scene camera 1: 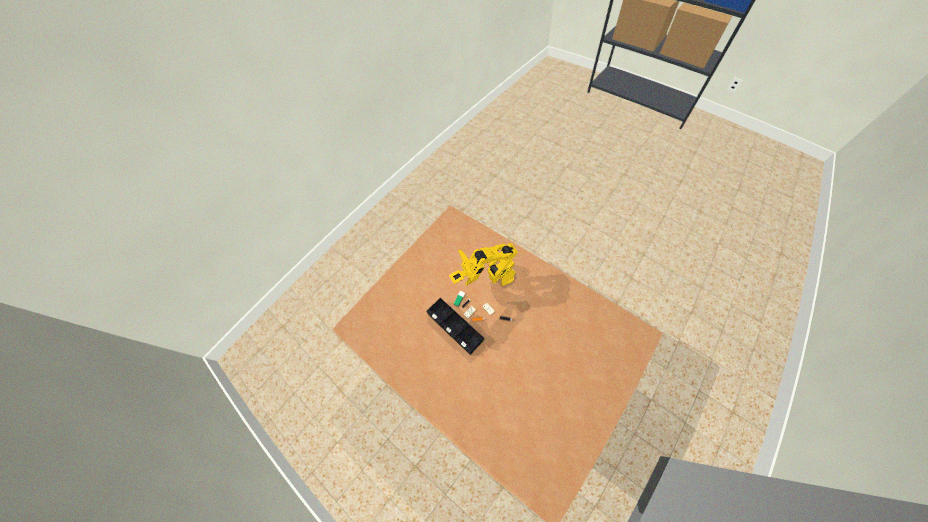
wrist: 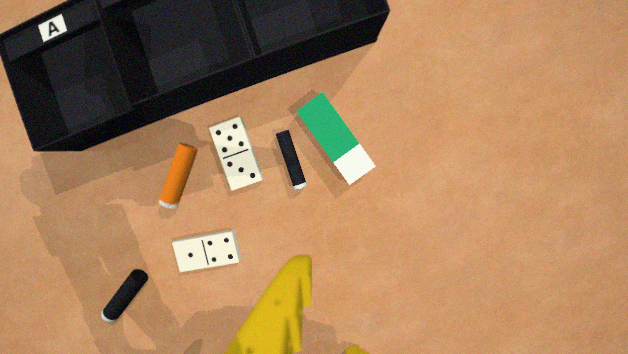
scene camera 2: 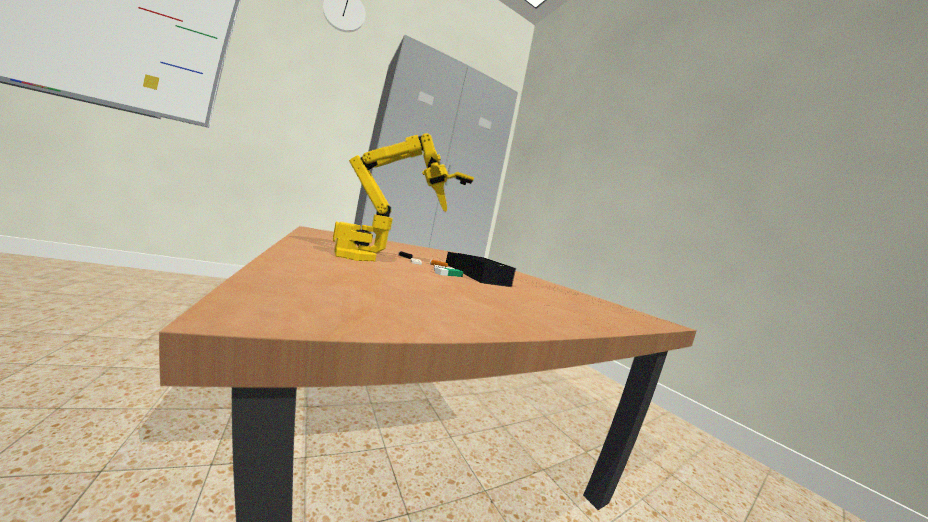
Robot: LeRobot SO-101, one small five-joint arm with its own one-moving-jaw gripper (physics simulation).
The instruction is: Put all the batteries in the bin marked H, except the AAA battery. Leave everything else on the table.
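Frame: origin at the arm's base, x ahead, y left, z up, level; metres.
Seen in the pictures: end effector, tool point: (scene camera 1: pixel 465 283) (wrist: pixel 311 273) (scene camera 2: pixel 445 209); arm's base, origin of the base link: (scene camera 1: pixel 500 278) (scene camera 2: pixel 361 257).
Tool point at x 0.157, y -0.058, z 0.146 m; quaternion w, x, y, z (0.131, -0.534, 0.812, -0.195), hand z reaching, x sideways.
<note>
Pixels of each thing's top centre, then the offset from my tool point to it. "spot": a spot on its surface instead.
- orange battery, middle of its top: (wrist: pixel 172 177) (scene camera 2: pixel 439 261) (scene camera 1: pixel 478 318) 0.132 m down, 0.054 m ahead, 0.096 m left
- thinner black battery, middle of its top: (wrist: pixel 290 160) (scene camera 1: pixel 466 302) 0.136 m down, 0.029 m ahead, 0.010 m left
- black three-compartment bin row, surface spot: (wrist: pixel 200 92) spot: 0.122 m down, 0.096 m ahead, 0.046 m left
- label A, surface spot: (wrist: pixel 52 28) spot: 0.111 m down, 0.178 m ahead, 0.119 m left
- green-and-white eraser, middle of its top: (wrist: pixel 336 138) (scene camera 2: pixel 449 269) (scene camera 1: pixel 459 298) 0.133 m down, 0.030 m ahead, 0.026 m right
An orange battery (scene camera 1: pixel 477 318) (scene camera 2: pixel 439 262) (wrist: pixel 178 175), a black battery (scene camera 1: pixel 505 318) (scene camera 2: pixel 405 255) (wrist: pixel 124 295) and a thinner black battery (scene camera 1: pixel 465 303) (wrist: pixel 291 159) lie flat on the table. The thinner one lies between a domino and the eraser. The black three-compartment bin row (scene camera 1: pixel 476 346) (scene camera 2: pixel 499 275) (wrist: pixel 200 92) stands beyond them. In the wrist view the label A (wrist: pixel 52 28) shows on its left compartment; the other labels are outside that view. No battery shows in the visible parts of the compartments. My gripper (scene camera 2: pixel 444 199) is open and empty, high above the table, with its notched jaw nearer than the batteries.
A domino (scene camera 1: pixel 469 312) (wrist: pixel 235 153) lies between the orange and thinner batteries. Another domino (scene camera 1: pixel 488 308) (scene camera 2: pixel 415 261) (wrist: pixel 206 251) lies nearer the arm. A green-and-white eraser (scene camera 1: pixel 459 298) (scene camera 2: pixel 449 272) (wrist: pixel 336 138) lies at the right of the group in the wrist view.
</note>
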